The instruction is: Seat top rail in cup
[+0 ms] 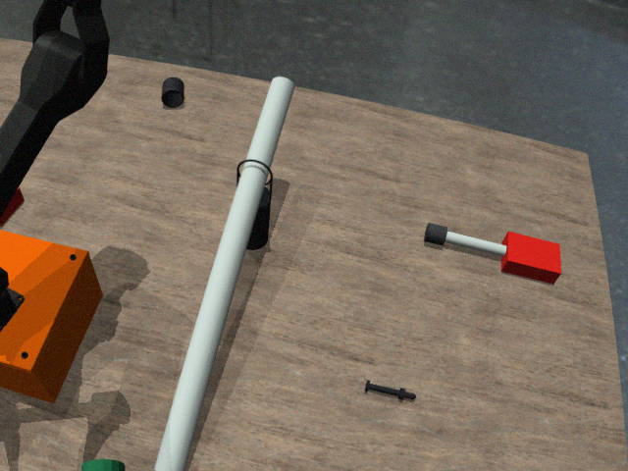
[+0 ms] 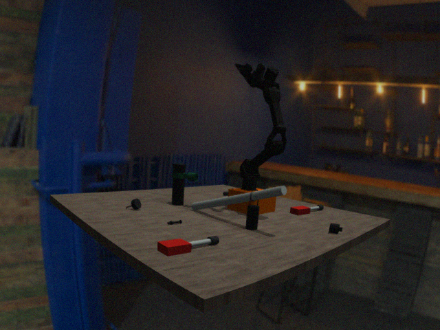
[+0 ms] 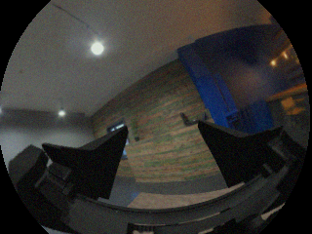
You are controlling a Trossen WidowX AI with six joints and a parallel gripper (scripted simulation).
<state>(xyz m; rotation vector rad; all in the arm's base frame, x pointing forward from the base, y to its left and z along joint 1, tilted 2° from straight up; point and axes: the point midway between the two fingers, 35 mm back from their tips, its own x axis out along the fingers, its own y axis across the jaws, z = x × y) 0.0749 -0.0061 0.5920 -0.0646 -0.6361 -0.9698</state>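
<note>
Right now the green rail-end cup is 18 cm ahead of my gripper tip, 8 cm to the right of it and 56 cm below it. The rest, counted from my gripper tip: black bolt 39 cm ahead, 21 cm to the left, 70 cm below.
</note>
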